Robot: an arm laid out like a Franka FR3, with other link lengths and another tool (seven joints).
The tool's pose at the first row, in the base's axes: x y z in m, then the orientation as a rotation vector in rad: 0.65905 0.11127 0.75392 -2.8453 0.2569 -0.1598
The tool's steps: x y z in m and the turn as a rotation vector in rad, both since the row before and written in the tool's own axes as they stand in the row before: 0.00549 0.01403 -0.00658 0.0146 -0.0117 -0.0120; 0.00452 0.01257 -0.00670 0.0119 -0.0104 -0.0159; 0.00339 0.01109 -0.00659 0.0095 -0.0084 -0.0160; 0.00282 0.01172 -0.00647 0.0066 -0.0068 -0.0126; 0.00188 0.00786 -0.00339 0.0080 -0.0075 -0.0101; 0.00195 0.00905 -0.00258 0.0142 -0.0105 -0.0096; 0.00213 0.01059 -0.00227 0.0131 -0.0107 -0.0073
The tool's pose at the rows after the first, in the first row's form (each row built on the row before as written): 0.66130 0.09522 0.75667 -2.8329 0.2353 -0.1468; 0.66307 0.08068 0.75965 -2.8236 0.2090 -0.1364; 0.66422 0.06775 0.76273 -2.8164 0.1834 -0.1287; 0.66499 0.05434 0.76534 -2.8115 0.1634 -0.1223; 0.66573 0.04564 0.76614 -2.8048 0.1467 -0.1145; 0.66662 0.03608 0.76572 -2.7918 0.1295 -0.1027; 0.66772 0.02518 0.76436 -2.7795 0.1156 -0.0901
